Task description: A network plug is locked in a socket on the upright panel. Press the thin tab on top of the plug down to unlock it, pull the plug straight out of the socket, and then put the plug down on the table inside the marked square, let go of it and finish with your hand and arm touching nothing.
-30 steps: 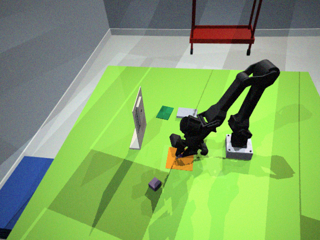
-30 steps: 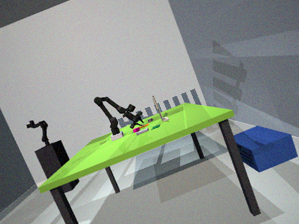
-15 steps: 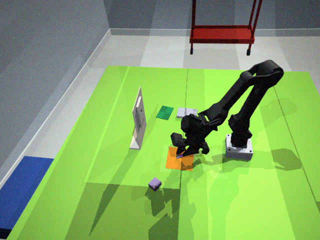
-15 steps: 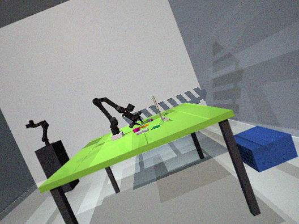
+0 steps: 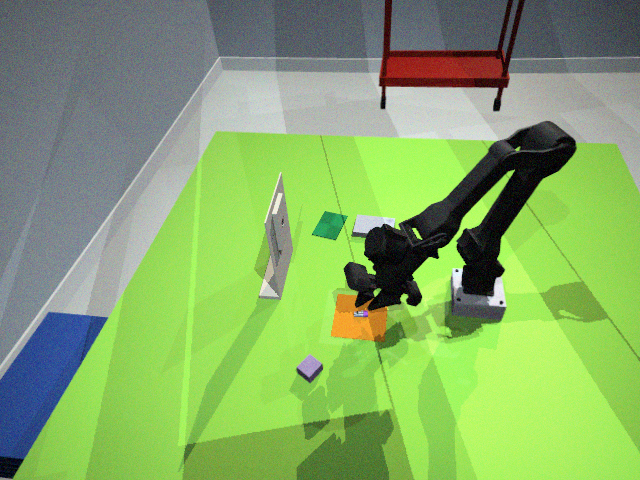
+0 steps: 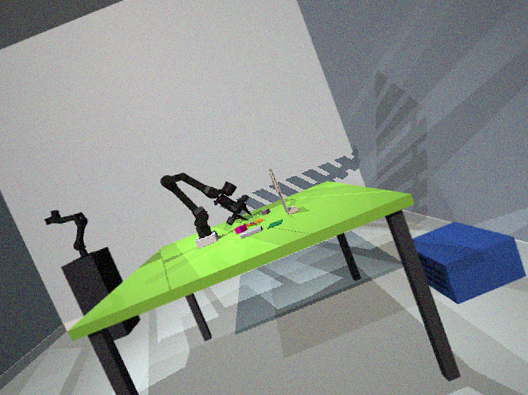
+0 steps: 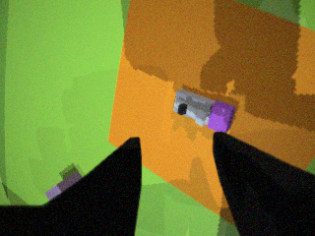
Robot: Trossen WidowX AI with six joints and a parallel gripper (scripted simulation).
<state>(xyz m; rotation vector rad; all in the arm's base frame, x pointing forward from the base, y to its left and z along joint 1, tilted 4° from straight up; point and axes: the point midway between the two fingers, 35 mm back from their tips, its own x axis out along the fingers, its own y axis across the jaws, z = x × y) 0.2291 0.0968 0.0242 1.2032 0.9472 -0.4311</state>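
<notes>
Right now my gripper tip is 3 cm above the purple plug. From my gripper tip the other things lie so: purple cube: 16 cm to the left, 8 cm ahead, 2 cm below; orange marked square: 3 cm below; magenta cube: 14 cm to the right, 5 cm behind, 2 cm below.
</notes>
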